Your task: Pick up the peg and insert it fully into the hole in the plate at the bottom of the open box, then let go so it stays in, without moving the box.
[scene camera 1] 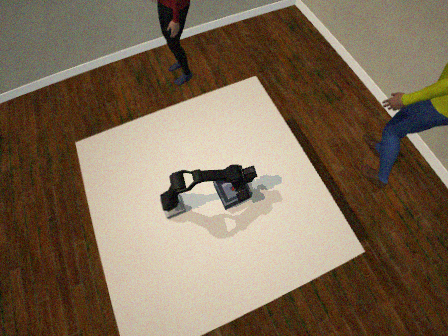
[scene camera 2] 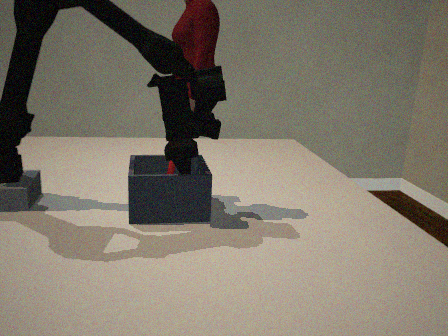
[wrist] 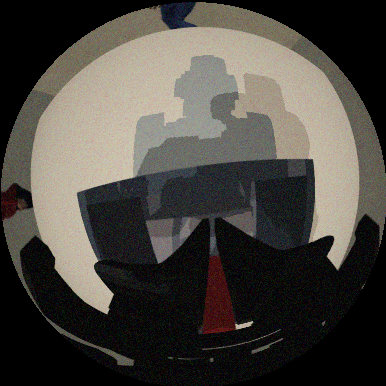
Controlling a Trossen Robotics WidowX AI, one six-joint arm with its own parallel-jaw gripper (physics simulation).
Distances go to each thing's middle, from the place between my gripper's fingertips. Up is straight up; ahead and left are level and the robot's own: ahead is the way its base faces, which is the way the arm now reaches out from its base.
I see the dark box [wrist: 281, 191] 40 mm behind my hand, 20 mm below it and 10 mm to the left of it. Round my hand: plate [wrist: 168, 227] 40 mm behind, 30 mm below, 10 mm to the left; red peg [wrist: 218, 316] 30 mm behind, 30 mm above, 10 mm to the left.
